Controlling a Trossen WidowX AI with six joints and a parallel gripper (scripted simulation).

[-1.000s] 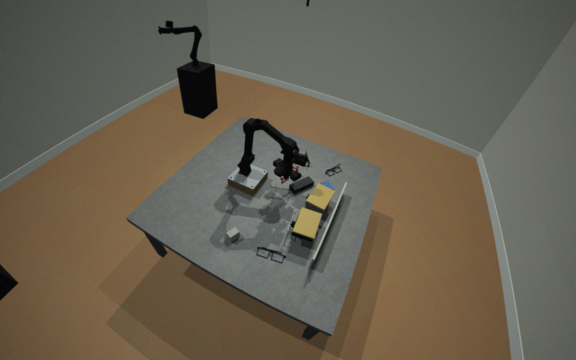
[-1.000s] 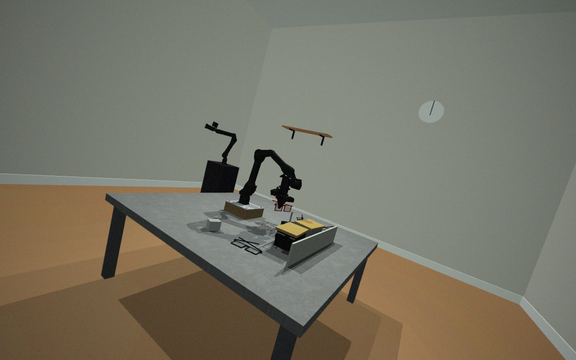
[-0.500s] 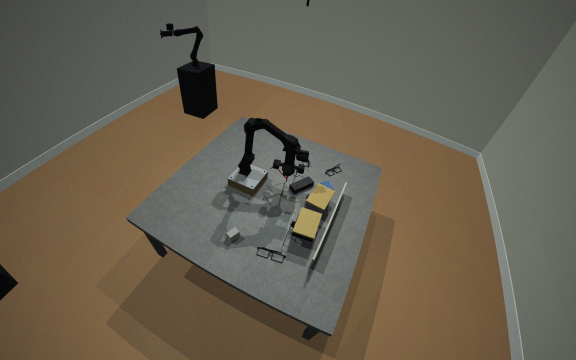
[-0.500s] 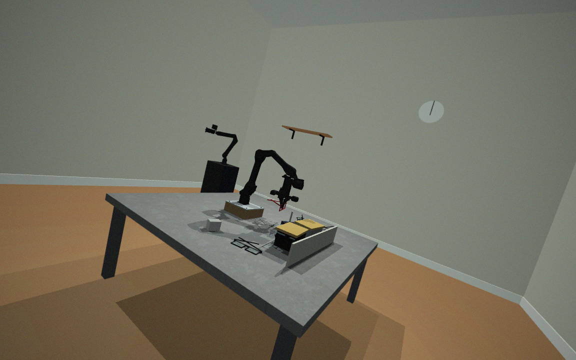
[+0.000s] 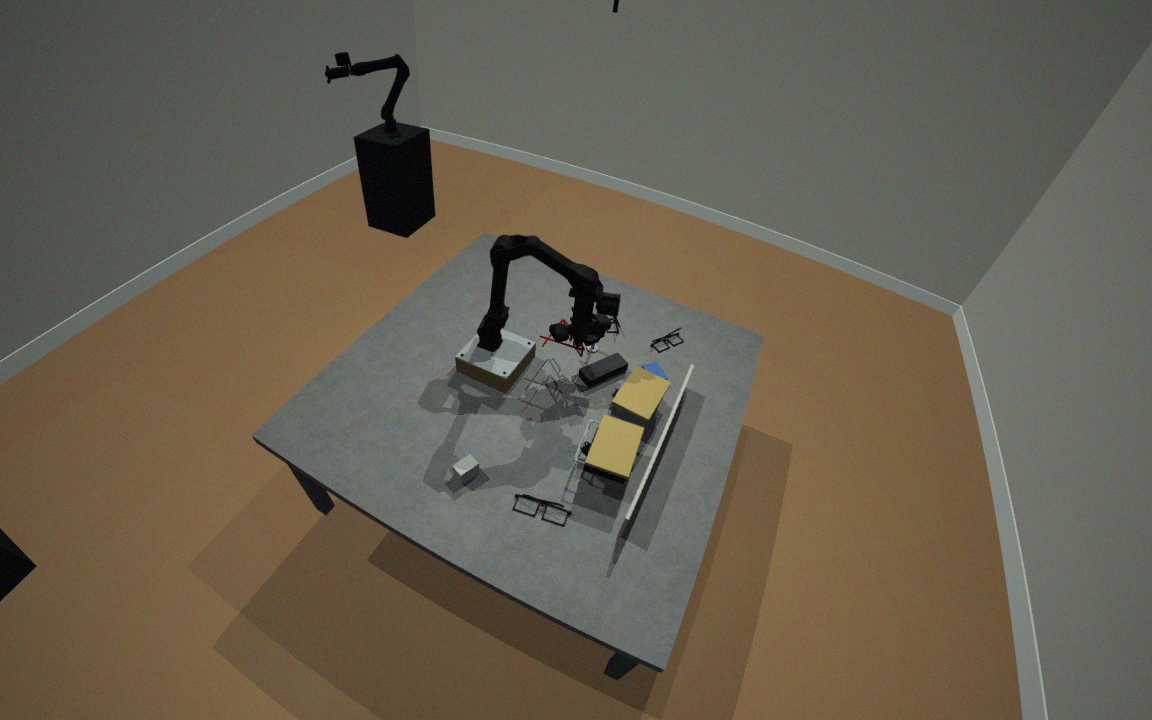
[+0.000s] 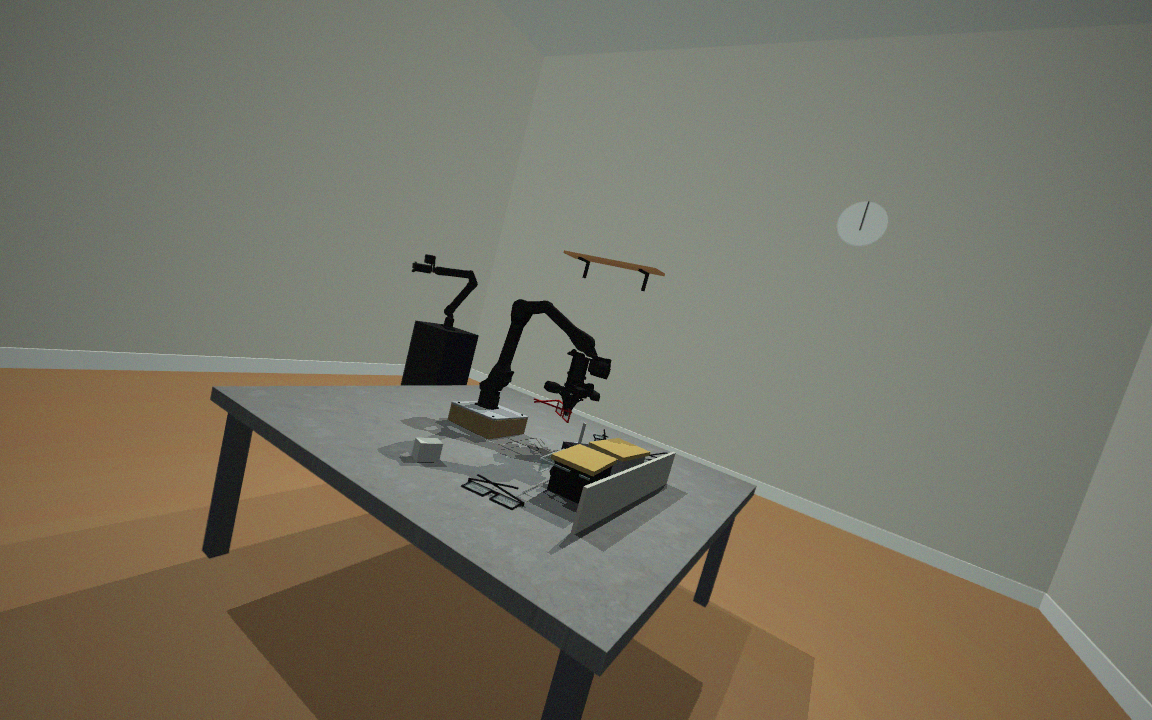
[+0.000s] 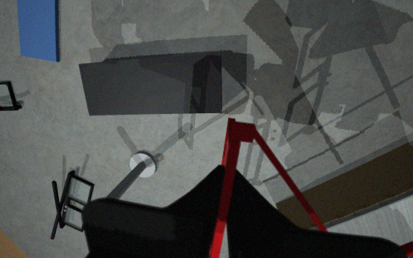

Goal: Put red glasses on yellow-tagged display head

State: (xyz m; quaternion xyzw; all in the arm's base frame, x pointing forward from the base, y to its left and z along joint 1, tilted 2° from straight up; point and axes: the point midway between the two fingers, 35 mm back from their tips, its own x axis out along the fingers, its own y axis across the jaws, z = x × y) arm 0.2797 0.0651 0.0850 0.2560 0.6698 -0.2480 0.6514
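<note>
Now: gripper tip 2 cm short of the peg stand, 14 cm to the right of it and 10 cm above it. The rest, counted from my gripper tip: white panel (34 cm ahead, 19 cm to the right, 7 cm below); dark case (9 cm ahead, 4 cm to the left, 10 cm below); blue tag (25 cm ahead, 13 cm to the left, 12 cm below).
</note>
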